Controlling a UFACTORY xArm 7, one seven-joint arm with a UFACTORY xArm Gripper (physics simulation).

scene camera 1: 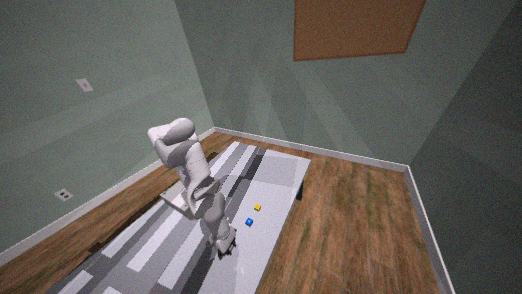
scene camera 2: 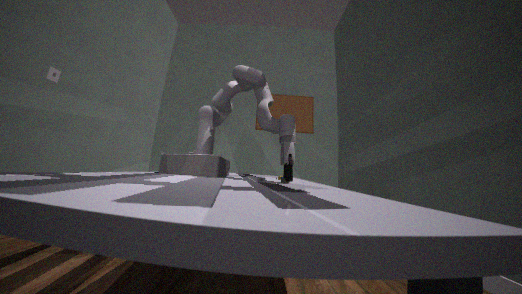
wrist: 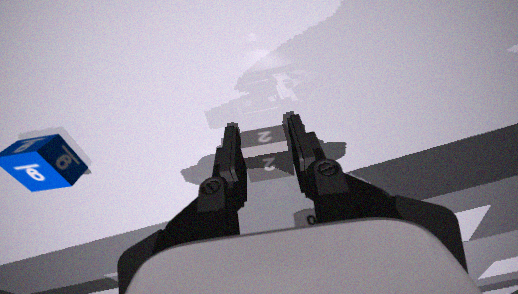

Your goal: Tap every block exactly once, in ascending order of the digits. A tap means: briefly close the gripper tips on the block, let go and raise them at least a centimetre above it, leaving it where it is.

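Observation:
My gripper (scene camera 1: 227, 251) (scene camera 2: 287, 179) (wrist: 265, 137) is low at the table and shut on the grey block with digit 2 (wrist: 269, 165), with a fingertip at each side of it. A light block with digit 0 (wrist: 304, 218) is partly hidden by the gripper's body in the wrist view, close to the right finger. A blue block (scene camera 1: 249, 222) (wrist: 37, 170) with an underlined digit, which reads as 6, lies to the left of the fingers in the wrist view. A yellow block (scene camera 1: 257, 207) (scene camera 2: 280, 178) lies beyond the blue one; its digit is not readable.
The blocks are on a long table (scene camera 1: 285, 167) (scene camera 2: 200, 222) with striped light and shadow. The arm's base block (scene camera 1: 175, 198) (scene camera 2: 192, 165) stands on the table. The table's long edge lies on the side of the blue and yellow blocks, with wooden floor (scene camera 1: 345, 225) beyond it.

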